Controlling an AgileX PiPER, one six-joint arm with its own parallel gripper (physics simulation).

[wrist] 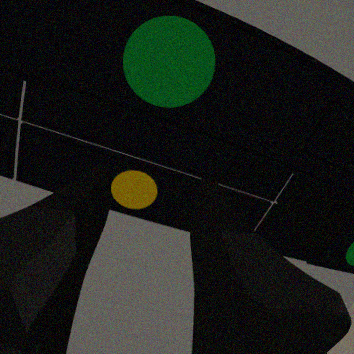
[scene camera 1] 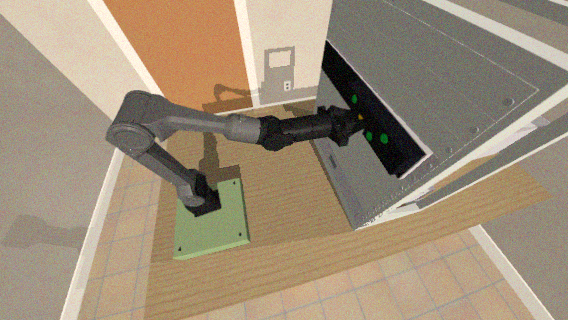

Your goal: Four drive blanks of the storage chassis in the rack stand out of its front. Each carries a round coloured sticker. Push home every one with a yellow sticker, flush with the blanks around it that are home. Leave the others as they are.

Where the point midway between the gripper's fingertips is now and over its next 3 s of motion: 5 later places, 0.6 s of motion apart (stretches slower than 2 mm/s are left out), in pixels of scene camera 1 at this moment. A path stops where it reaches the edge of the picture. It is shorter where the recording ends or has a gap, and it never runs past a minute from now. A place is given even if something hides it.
My gripper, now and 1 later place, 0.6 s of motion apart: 362,119; 343,122
